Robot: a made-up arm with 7 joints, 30 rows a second.
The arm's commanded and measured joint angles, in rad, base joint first. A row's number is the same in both.
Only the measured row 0 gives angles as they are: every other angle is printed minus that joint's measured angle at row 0.
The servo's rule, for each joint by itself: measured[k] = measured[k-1] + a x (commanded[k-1-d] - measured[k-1]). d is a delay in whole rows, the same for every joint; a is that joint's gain. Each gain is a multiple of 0.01, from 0.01 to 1. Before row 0 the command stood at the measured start. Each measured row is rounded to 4 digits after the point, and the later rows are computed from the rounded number. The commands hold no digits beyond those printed.
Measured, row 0:
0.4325 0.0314 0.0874 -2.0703 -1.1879 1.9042 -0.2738
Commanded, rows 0 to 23:
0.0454 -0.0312 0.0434 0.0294 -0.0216 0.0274 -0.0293
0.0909 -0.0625 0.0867 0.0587 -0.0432 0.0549 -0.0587
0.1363 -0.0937 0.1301 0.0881 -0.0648 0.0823 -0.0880
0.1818 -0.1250 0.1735 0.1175 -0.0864 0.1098 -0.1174
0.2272 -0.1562 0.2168 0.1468 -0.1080 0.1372 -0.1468
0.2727 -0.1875 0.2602 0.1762 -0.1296 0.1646 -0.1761
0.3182 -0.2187 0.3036 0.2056 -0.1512 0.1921 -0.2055
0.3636 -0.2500 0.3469 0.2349 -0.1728 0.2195 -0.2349
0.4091 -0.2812 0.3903 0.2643 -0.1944 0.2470 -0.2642
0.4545 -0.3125 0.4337 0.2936 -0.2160 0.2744 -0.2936
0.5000 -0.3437 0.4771 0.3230 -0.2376 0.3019 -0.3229
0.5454 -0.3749 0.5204 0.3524 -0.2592 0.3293 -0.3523
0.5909 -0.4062 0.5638 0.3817 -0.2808 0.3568 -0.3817
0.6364 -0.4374 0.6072 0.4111 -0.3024 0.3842 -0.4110
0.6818 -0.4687 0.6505 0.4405 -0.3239 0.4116 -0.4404
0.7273 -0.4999 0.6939 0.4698 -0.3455 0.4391 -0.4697
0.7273 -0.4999 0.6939 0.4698 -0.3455 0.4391 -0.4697
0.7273 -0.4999 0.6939 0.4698 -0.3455 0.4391 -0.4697
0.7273 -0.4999 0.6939 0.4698 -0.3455 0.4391 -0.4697
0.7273 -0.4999 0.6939 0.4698 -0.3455 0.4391 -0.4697
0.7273 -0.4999 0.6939 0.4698 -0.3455 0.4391 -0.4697
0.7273 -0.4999 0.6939 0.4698 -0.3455 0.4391 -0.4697
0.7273 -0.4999 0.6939 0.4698 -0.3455 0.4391 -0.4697
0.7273 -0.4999 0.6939 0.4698 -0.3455 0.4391 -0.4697
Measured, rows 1 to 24:
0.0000 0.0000 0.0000 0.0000 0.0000 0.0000 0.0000
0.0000 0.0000 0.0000 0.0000 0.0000 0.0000 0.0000
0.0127 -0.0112 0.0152 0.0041 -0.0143 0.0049 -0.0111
0.0346 -0.0297 0.0402 0.0117 -0.0334 0.0139 -0.0292
0.0631 -0.0527 0.0717 0.0224 -0.0541 0.0262 -0.0515
0.0963 -0.0787 0.1073 0.0357 -0.0754 0.0412 -0.0765
0.1330 -0.1066 0.1456 0.0513 -0.0969 0.0585 -0.1032
0.1721 -0.1357 0.1857 0.0688 -0.1185 0.0776 -0.1309
0.2130 -0.1656 0.2270 0.0880 -0.1401 0.0982 -0.1592
0.2552 -0.1960 0.2690 0.1086 -0.1617 0.1200 -0.1880
0.2983 -0.2267 0.3115 0.1304 -0.1833 0.1429 -0.2170
0.3420 -0.2576 0.3543 0.1532 -0.2049 0.1666 -0.2461
0.3862 -0.2886 0.3973 0.1770 -0.2265 0.1910 -0.2753
0.4308 -0.3197 0.4404 0.2016 -0.2481 0.2159 -0.3046
0.4756 -0.3508 0.4836 0.2268 -0.2697 0.2413 -0.3339
0.5206 -0.3820 0.5269 0.2526 -0.2913 0.2670 -0.3632
0.5657 -0.4132 0.5702 0.2789 -0.3128 0.2930 -0.3925
0.6109 -0.4444 0.6135 0.3056 -0.3344 0.3193 -0.4218
0.6435 -0.4644 0.6416 0.3286 -0.3417 0.3409 -0.4400
0.6670 -0.4772 0.6599 0.3484 -0.3442 0.3586 -0.4513
0.6839 -0.4854 0.6718 0.3654 -0.3451 0.3731 -0.4583
0.6961 -0.4906 0.6795 0.3800 -0.3454 0.3850 -0.4626
0.7048 -0.4939 0.6845 0.3926 -0.3455 0.3947 -0.4653
0.7111 -0.4961 0.6878 0.4034 -0.3455 0.4027 -0.4670
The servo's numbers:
d 2
a 0.28 0.36 0.35 0.14 0.66 0.18 0.38

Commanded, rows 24 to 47:
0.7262 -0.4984 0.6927 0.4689 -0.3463 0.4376 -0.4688
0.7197 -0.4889 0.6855 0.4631 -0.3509 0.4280 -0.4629
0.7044 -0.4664 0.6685 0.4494 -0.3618 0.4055 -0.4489
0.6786 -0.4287 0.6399 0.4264 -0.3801 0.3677 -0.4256
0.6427 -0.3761 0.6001 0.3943 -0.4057 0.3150 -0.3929
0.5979 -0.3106 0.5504 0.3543 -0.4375 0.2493 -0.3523
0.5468 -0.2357 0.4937 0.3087 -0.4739 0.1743 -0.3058
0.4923 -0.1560 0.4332 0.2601 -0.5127 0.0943 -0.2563
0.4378 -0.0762 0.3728 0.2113 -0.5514 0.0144 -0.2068
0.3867 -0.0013 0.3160 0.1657 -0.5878 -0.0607 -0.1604
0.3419 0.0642 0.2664 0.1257 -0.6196 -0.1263 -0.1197
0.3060 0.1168 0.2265 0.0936 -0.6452 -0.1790 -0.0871
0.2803 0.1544 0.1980 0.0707 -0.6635 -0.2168 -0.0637
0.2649 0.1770 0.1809 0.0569 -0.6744 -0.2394 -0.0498
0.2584 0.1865 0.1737 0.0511 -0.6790 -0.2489 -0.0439
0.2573 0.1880 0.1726 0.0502 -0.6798 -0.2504 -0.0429
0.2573 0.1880 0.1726 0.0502 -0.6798 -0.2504 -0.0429
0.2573 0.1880 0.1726 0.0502 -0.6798 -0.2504 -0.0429
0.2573 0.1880 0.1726 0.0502 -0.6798 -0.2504 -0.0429
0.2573 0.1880 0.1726 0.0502 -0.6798 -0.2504 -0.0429
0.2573 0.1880 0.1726 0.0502 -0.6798 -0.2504 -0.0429
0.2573 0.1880 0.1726 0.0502 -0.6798 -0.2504 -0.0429
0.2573 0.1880 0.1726 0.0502 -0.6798 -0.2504 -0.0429
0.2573 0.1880 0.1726 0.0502 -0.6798 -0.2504 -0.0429
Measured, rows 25 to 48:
0.7156 -0.4975 0.6899 0.4127 -0.3455 0.4093 -0.4680
0.7189 -0.4984 0.6913 0.4207 -0.3455 0.4147 -0.4686
0.7209 -0.4984 0.6918 0.4274 -0.3460 0.4188 -0.4687
0.7206 -0.4950 0.6896 0.4324 -0.3492 0.4205 -0.4665
0.7161 -0.4847 0.6822 0.4348 -0.3575 0.4178 -0.4598
0.7056 -0.4645 0.6674 0.4336 -0.3724 0.4088 -0.4468
0.6880 -0.4327 0.6438 0.4281 -0.3944 0.3919 -0.4263
0.6628 -0.3887 0.6111 0.4178 -0.4228 0.3662 -0.3982
0.6303 -0.3336 0.5700 0.4025 -0.4565 0.3317 -0.3631
0.5917 -0.2697 0.5221 0.3826 -0.4936 0.2890 -0.3225
0.5486 -0.2000 0.4698 0.3586 -0.5317 0.2396 -0.2785
0.5033 -0.1285 0.4160 0.3316 -0.5687 0.1855 -0.2336
0.4581 -0.0591 0.3636 0.3028 -0.6023 0.1294 -0.1903
0.4155 0.0042 0.3156 0.2735 -0.6306 0.0739 -0.1511
0.3776 0.0583 0.2744 0.2451 -0.6523 0.0216 -0.1179
0.3460 0.1010 0.2417 0.2188 -0.6669 -0.0254 -0.0920
0.3215 0.1318 0.2179 0.1953 -0.6749 -0.0656 -0.0737
0.3035 0.1520 0.2020 0.1750 -0.6781 -0.0989 -0.0620
0.2906 0.1650 0.1917 0.1575 -0.6792 -0.1262 -0.0547
0.2813 0.1733 0.1850 0.1425 -0.6796 -0.1486 -0.0502
0.2746 0.1786 0.1807 0.1296 -0.6797 -0.1669 -0.0474
0.2698 0.1820 0.1779 0.1185 -0.6798 -0.1819 -0.0457
0.2663 0.1842 0.1760 0.1089 -0.6798 -0.1942 -0.0446
0.2638 0.1856 0.1748 0.1007 -0.6798 -0.2043 -0.0440

